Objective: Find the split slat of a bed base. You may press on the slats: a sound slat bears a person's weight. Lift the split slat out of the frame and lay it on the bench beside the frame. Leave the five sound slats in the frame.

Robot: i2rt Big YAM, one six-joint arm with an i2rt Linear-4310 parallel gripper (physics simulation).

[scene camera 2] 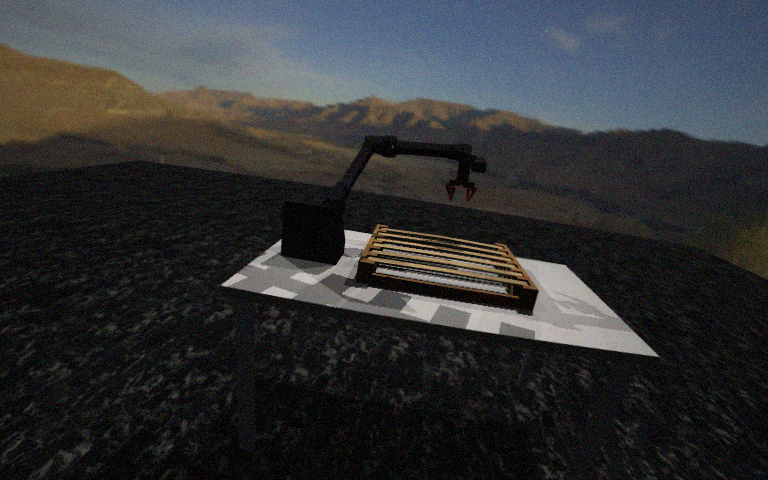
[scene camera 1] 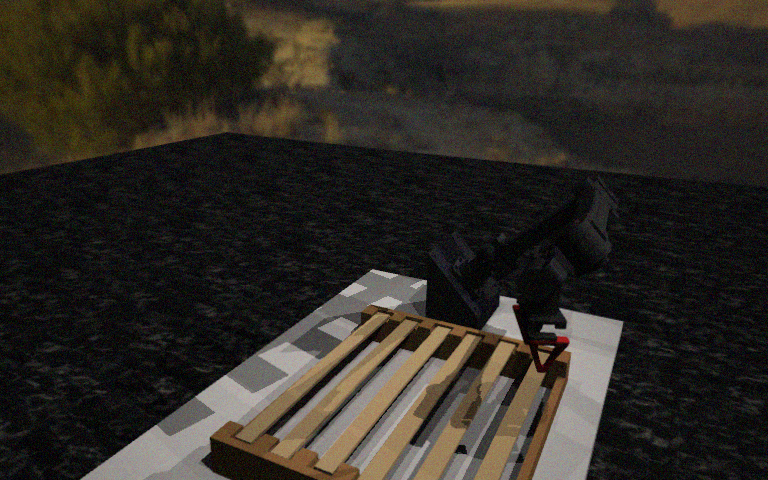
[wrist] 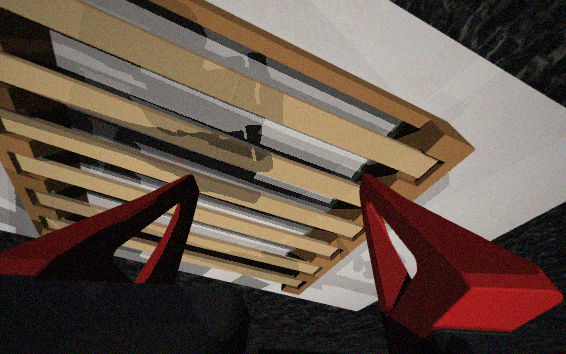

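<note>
Several pale wooden slats (scene camera 1: 386,399) (scene camera 2: 450,272) (wrist: 310,177) lie across the brown bed frame (scene camera 1: 249,455) (wrist: 452,142). The outermost slat (scene camera 1: 516,416) (wrist: 325,125) is at the right in scene camera 1 and uppermost in the wrist view. A faint thin dark line crosses it beside shadow patches; I cannot tell whether it is a crack. No slat is plainly broken or sagging. My gripper (scene camera 1: 541,367) (scene camera 2: 459,200) (wrist: 276,182) is open and empty, pointing down, above the slats and apart from them. The near slat ends are cut off in scene camera 1.
The frame stands on the white and grey bench (scene camera 1: 594,367) (scene camera 2: 589,322) (wrist: 500,150). The dark arm base (scene camera 1: 453,294) (scene camera 2: 312,232) stands on the bench near one end of the frame. Bench surface extends along both long sides of the frame. Shadows fall across the slats.
</note>
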